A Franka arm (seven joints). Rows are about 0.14 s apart.
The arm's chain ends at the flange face. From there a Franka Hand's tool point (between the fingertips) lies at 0.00 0.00 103.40 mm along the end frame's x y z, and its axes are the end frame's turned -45 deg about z.
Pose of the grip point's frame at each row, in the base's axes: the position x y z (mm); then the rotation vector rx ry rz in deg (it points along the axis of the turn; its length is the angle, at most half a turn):
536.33 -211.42 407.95 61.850 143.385 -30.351
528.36 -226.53 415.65 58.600 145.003 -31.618
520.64 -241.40 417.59 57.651 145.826 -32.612
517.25 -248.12 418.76 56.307 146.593 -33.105
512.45 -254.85 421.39 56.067 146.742 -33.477
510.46 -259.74 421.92 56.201 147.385 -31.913
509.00 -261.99 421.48 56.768 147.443 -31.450
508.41 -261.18 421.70 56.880 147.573 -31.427
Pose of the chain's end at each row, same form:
517.88 -162.67 497.25 108.607 105.493 -16.290
510.12 -177.20 504.68 106.111 107.960 -17.619
503.40 -191.57 506.54 105.414 108.889 -18.762
500.24 -198.16 507.67 104.421 109.991 -19.340
495.72 -204.61 510.20 104.210 110.157 -19.722
493.45 -211.42 511.74 104.755 110.881 -18.510
492.18 -214.23 511.63 105.337 110.779 -18.182
491.83 -213.55 511.96 105.482 110.850 -18.233

